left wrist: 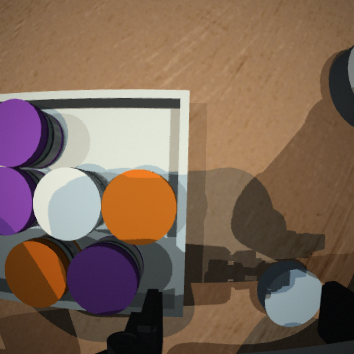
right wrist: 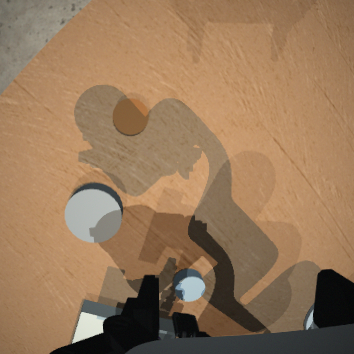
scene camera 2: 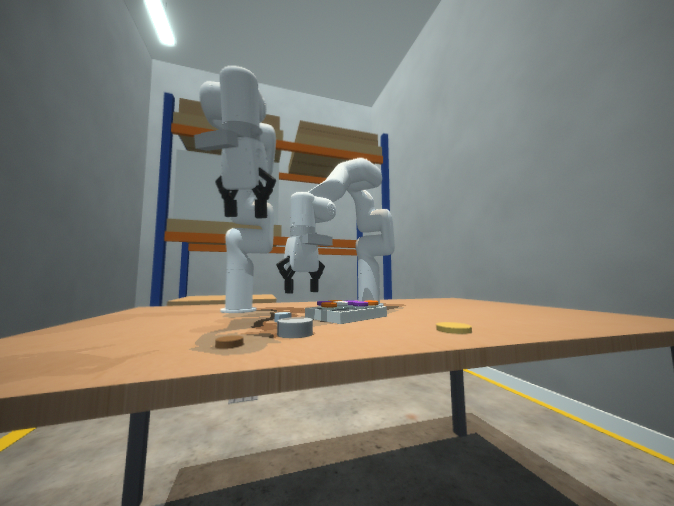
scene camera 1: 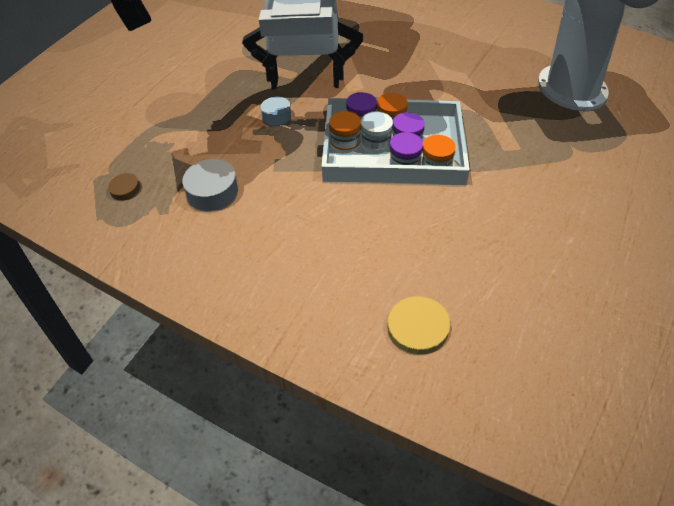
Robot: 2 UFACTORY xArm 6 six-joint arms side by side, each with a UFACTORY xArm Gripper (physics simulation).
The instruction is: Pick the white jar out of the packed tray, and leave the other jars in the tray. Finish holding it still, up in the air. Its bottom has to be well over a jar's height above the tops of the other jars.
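Pixels of known places: left gripper, between the fingertips: (left wrist: 243, 313) (scene camera 2: 302, 292) (scene camera 1: 305, 83); right gripper, between the fingertips: (right wrist: 239, 300) (scene camera 2: 245, 217) (scene camera 1: 136, 4); left arm's base, origin of its link: (scene camera 1: 572, 88); right arm's base, origin of its link: (scene camera 2: 238, 311).
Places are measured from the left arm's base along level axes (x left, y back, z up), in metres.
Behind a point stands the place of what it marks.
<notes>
The white jar (scene camera 1: 376, 124) {x -0.181, y -0.342, z 0.048 m} (scene camera 2: 341, 302) {x -0.184, y -0.354, z 0.048 m} (left wrist: 67, 202) {x -0.185, y -0.338, z 0.048 m} stands upright in the packed tray (scene camera 1: 394, 174) {x -0.119, y -0.386, z 0.017 m} (scene camera 2: 359, 314) {x -0.140, y -0.400, z 0.018 m} (left wrist: 184, 131) {x -0.216, y -0.418, z 0.030 m}, closely between an orange-lidded jar (scene camera 1: 345, 123) {x -0.218, y -0.367, z 0.048 m} (left wrist: 139, 206) {x -0.223, y -0.363, z 0.048 m} and a purple-lidded jar (scene camera 1: 408, 124) {x -0.144, y -0.314, z 0.048 m} (left wrist: 10, 200) {x -0.152, y -0.314, z 0.048 m}. Several other orange- and purple-lidded jars stand around it. My left gripper (scene camera 1: 304, 85) {x -0.301, y -0.354, z 0.078 m} (scene camera 2: 301, 288) {x -0.301, y -0.354, z 0.078 m} (left wrist: 243, 313) {x -0.301, y -0.354, z 0.078 m} is open and empty, above the table, behind and left of the tray in scene camera 1. My right gripper (scene camera 2: 246, 213) {x -0.432, y -0.521, z 0.257 m} (right wrist: 239, 300) {x -0.432, y -0.521, z 0.257 m} is open and empty, high above the table.
A pale blue cylinder (scene camera 1: 276, 112) {x -0.340, y -0.382, z 0.022 m} (left wrist: 293, 304) {x -0.356, y -0.366, z 0.022 m} (right wrist: 190, 289) {x -0.354, y -0.369, z 0.022 m} stands left of the tray in scene camera 1. Farther left are a grey cylinder (scene camera 1: 210, 183) {x -0.306, y -0.558, z 0.030 m} (scene camera 2: 294, 327) {x -0.319, y -0.588, z 0.021 m} (right wrist: 93, 216) {x -0.319, y -0.550, z 0.030 m} and a brown disc (scene camera 1: 124, 186) {x -0.425, y -0.626, z 0.012 m} (right wrist: 131, 117) {x -0.432, y -0.622, z 0.012 m}. A yellow disc (scene camera 1: 418, 322) {x 0.038, y -0.567, z 0.013 m} (scene camera 2: 453, 327) {x 0.024, y -0.588, z 0.011 m} lies near the table's front edge.
</notes>
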